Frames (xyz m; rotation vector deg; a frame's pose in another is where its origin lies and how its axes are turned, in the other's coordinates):
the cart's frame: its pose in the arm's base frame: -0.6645 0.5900 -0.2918 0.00 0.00 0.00
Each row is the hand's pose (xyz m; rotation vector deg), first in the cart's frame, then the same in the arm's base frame.
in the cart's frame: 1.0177 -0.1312 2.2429 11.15 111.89 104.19
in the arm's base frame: 0.3532 0.4588 1.9511 11.15 111.89 104.19
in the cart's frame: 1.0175 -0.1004 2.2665 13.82 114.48 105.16
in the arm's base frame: 0.3530 0.4896 1.9747 13.82 114.48 105.16
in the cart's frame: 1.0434 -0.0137 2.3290 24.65 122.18 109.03
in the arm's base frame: 0.3789 0.5763 2.0372 24.65 122.18 109.03
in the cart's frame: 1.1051 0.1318 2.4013 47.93 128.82 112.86
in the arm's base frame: 0.4406 0.7218 2.1095 47.93 128.82 112.86
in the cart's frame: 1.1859 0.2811 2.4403 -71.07 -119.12 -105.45
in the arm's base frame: 0.5214 0.8711 2.1485 -71.07 -119.12 -105.45
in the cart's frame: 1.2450 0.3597 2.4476 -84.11 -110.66 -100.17
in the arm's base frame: 0.5805 0.9497 2.1558 -84.11 -110.66 -100.17
